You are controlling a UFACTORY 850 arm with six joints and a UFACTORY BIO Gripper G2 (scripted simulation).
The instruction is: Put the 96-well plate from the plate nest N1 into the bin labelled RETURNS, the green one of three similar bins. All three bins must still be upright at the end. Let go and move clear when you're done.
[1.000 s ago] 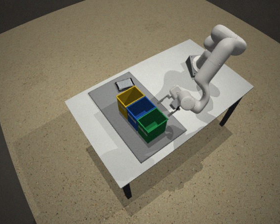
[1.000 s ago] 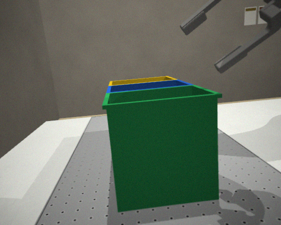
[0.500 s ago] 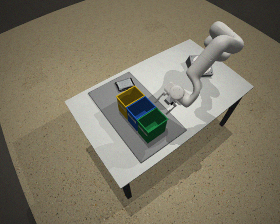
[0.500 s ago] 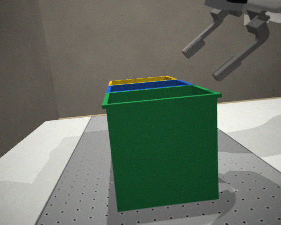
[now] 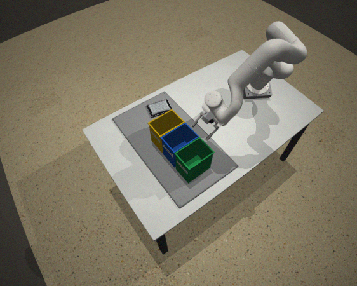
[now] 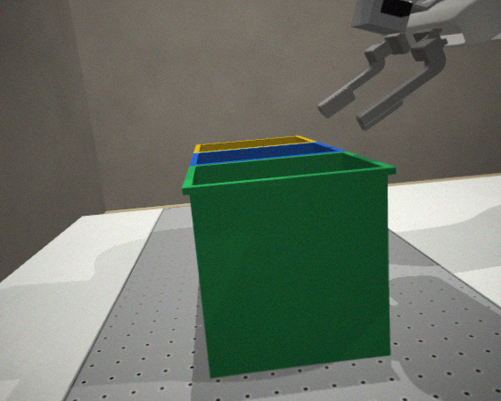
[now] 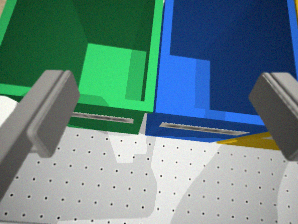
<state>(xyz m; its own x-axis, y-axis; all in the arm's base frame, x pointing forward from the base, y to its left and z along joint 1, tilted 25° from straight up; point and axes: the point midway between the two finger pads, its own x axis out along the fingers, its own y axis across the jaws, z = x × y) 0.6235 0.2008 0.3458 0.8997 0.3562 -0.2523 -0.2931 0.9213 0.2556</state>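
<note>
The clear 96-well plate is 440 mm to the right of my hand, 210 mm below it and 90 mm ahead of it. The rest, counted from my hand: yellow bin: 170 mm to the right, 140 mm below, 140 mm ahead; green bin: 140 mm below, 90 mm to the left, 80 mm ahead; blue bin: 140 mm below, 110 mm ahead, 40 mm to the right.
</note>
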